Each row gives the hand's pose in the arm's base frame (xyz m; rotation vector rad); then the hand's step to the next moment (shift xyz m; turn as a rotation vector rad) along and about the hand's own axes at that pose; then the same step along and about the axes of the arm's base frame.
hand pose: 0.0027 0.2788 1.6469 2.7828 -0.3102 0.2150
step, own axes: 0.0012 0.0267 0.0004 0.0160 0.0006 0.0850
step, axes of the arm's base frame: -0.0052 -0.0250 0.0081 0.0248 -0.0325 -0.0762
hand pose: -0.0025 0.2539 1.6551 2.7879 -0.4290 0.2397
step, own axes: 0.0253 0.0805 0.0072 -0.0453 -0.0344 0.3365
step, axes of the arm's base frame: -0.0009 -0.0821 0.0208 0.0075 -0.0665 -0.3346
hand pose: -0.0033 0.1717 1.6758 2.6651 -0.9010 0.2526
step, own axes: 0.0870 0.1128 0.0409 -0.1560 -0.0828 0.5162
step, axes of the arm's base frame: 0.0017 -0.1477 0.0116 -0.0381 -0.0311 -0.5434
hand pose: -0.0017 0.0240 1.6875 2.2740 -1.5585 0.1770
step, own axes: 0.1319 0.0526 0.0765 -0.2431 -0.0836 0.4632
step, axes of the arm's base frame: -0.0067 -0.1602 -0.0171 -0.0646 0.0649 -0.5218
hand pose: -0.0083 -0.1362 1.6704 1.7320 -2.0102 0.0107
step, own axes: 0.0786 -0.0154 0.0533 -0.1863 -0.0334 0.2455
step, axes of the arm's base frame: -0.0107 -0.0927 -0.0234 -0.0398 0.0900 -0.2940
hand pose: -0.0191 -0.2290 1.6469 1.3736 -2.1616 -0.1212
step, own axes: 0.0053 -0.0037 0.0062 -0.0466 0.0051 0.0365
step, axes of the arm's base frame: -0.0018 -0.0076 -0.0043 -0.0081 0.0343 -0.0478
